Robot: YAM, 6 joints.
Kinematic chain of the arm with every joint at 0, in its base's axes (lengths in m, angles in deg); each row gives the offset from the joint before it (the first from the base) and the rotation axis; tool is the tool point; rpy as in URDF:
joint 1: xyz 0 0 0.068 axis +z
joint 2: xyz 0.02 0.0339 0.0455 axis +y
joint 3: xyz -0.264 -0.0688 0 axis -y
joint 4: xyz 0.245 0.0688 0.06 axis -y
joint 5: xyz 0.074 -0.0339 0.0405 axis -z
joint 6: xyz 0.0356 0 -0.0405 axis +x
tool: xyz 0 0 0 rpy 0 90 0
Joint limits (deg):
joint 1: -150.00..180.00
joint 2: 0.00..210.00
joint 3: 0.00..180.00
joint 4: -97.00..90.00
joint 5: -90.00..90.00
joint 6: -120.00..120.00
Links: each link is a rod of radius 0.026 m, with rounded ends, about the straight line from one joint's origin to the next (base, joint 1, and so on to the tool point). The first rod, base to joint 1, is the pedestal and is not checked.
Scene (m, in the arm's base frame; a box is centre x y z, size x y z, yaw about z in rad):
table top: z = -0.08
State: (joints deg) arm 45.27 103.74 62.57 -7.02 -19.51 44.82
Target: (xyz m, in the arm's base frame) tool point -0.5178 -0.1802 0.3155
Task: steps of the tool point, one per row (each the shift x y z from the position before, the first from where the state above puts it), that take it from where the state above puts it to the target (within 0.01 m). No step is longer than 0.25 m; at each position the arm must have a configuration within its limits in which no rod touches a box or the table.
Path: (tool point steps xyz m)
1: 0.0101 -0.0223 0.1562
2: -0.0473 -0.0663 0.1499
3: -0.1071 -0.0957 0.1123
4: -0.1554 -0.1042 0.0478
5: -0.1791 -0.0904 -0.0321
6: -0.1701 -0.0591 -0.1129
7: -0.1267 -0.0193 -0.1794

